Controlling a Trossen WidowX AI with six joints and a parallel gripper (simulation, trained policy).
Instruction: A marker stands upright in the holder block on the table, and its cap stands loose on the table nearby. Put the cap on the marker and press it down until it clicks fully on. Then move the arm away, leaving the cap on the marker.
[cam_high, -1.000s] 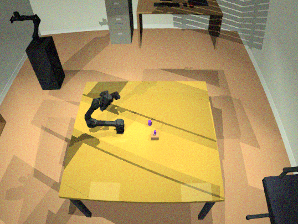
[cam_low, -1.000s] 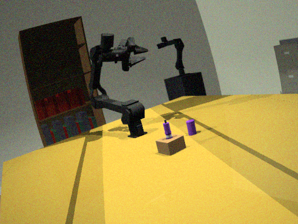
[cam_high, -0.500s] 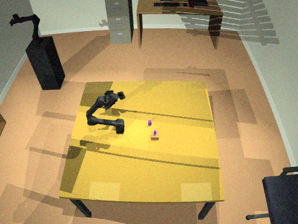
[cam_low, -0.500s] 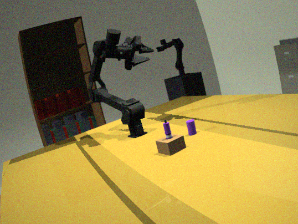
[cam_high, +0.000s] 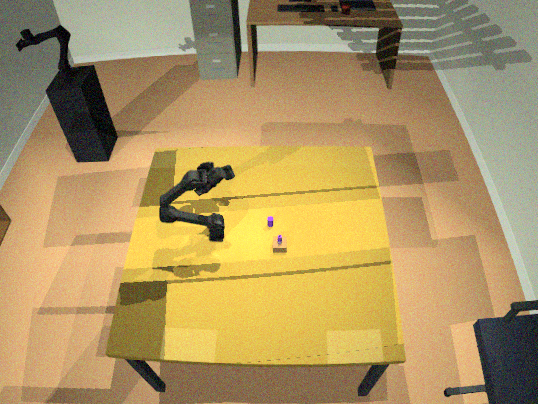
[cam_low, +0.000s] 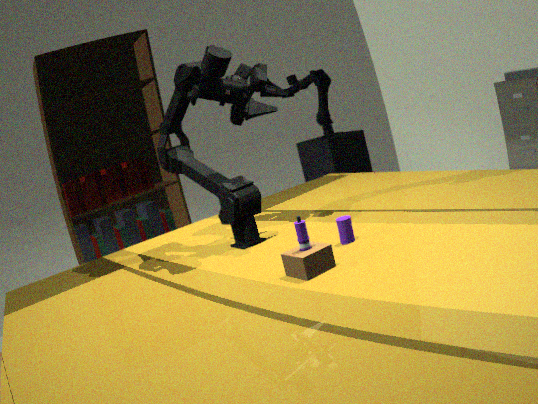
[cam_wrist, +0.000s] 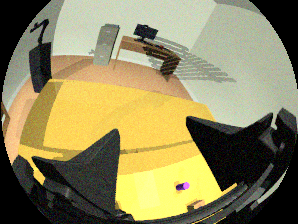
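Right now the purple cap is 270 mm below my gripper tip, 220 mm ahead of it and 90 mm to the right of it. Also, from my gripper tip: holder block: 280 mm below, 270 mm ahead, 220 mm to the right.
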